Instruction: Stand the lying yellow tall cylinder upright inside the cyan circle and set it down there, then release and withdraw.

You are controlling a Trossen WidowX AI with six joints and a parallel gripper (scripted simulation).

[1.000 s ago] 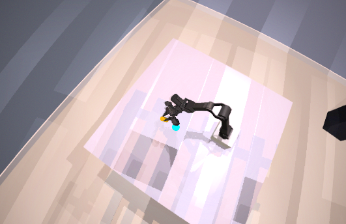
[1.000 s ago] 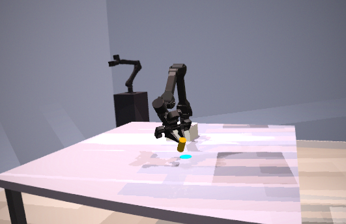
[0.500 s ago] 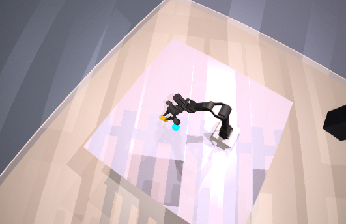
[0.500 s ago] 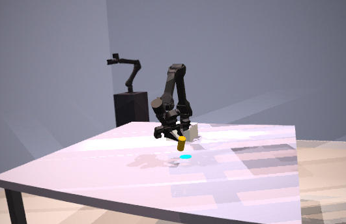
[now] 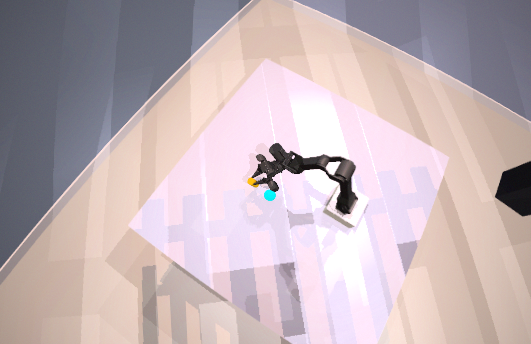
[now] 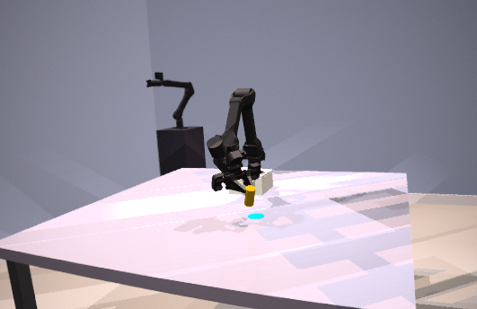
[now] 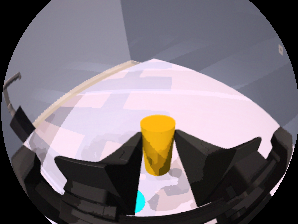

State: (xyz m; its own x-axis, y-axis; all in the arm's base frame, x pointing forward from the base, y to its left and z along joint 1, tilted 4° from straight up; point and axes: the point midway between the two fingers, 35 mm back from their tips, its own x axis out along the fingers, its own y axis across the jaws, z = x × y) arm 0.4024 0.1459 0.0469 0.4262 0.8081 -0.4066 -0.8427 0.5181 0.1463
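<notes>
The cyan circle is 90 mm behind my gripper tip, 30 mm to the right of it and 120 mm below it. From my gripper tip the other things lie so: yellow cylinder 20 mm below.
</notes>
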